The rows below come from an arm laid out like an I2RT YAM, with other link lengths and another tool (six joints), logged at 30 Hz.
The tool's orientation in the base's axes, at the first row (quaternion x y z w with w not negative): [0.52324, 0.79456, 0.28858, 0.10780]
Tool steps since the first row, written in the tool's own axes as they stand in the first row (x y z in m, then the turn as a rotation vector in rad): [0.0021, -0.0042, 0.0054, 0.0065, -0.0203, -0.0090]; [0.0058, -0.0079, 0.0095, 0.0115, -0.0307, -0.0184]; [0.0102, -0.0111, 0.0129, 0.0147, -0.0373, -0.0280]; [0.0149, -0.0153, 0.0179, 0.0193, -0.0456, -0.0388]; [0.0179, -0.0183, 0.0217, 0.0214, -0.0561, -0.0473]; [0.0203, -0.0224, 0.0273, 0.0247, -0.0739, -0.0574]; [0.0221, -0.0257, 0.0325, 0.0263, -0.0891, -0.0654]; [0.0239, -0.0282, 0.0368, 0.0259, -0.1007, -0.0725]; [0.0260, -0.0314, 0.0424, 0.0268, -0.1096, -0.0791]
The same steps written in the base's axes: [-0.0016, 0.0025, -0.0065, -0.0227, -0.0031, -0.0035]; [-0.0041, 0.0062, -0.0115, -0.0373, -0.0049, -0.0011]; [-0.0068, 0.0104, -0.0155, -0.0483, -0.0072, 0.0033]; [-0.0097, 0.0151, -0.0213, -0.0617, -0.0092, 0.0079]; [-0.0115, 0.0183, -0.0257, -0.0747, -0.0133, 0.0091]; [-0.0130, 0.0212, -0.0323, -0.0946, -0.0189, 0.0075]; [-0.0139, 0.0236, -0.0381, -0.1108, -0.0246, 0.0055]; [-0.0145, 0.0260, -0.0428, -0.1229, -0.0307, 0.0046]; [-0.0152, 0.0289, -0.0489, -0.1333, -0.0347, 0.0050]
